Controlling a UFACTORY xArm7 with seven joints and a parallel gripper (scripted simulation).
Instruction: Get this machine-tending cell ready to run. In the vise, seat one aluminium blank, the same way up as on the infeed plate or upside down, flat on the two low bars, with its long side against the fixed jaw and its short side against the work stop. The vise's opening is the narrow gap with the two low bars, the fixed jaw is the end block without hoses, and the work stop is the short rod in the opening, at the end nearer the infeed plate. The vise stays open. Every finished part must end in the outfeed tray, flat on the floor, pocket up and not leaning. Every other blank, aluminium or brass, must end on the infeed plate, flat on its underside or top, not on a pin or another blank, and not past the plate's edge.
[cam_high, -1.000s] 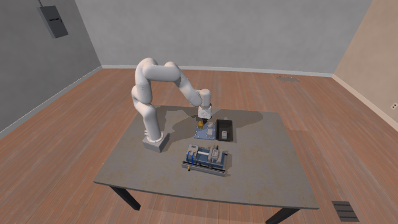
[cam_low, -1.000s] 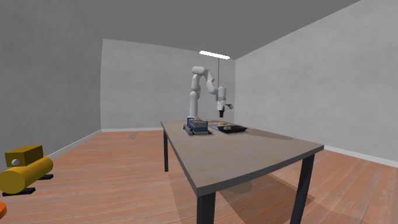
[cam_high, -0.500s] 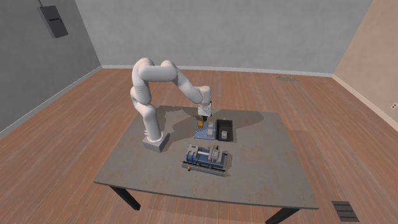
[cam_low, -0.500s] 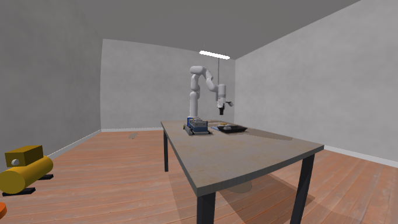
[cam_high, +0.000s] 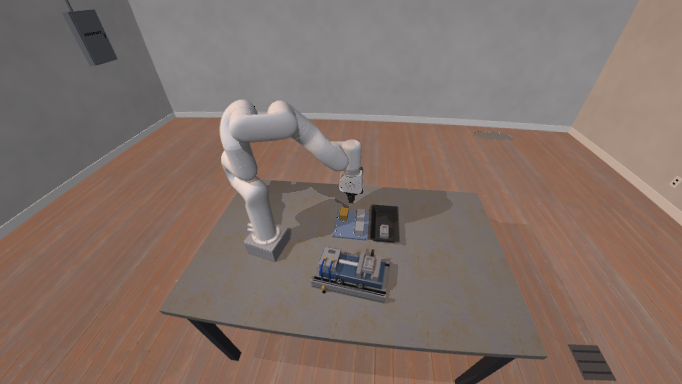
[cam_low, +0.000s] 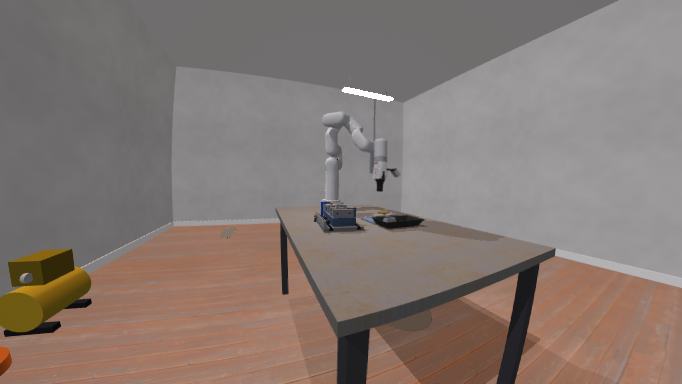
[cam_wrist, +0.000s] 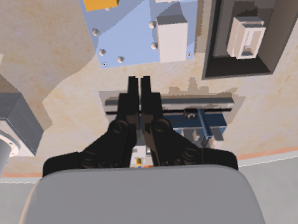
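Now: the white piston rod 27 cm to the right of my hand, 12 cm below it and 4 cm ahead of it. Also, from my hand: brass blank (17 cm below, 6 cm to the left, 5 cm behind); vise (27 cm to the right, 15 cm below, 6 cm ahead).
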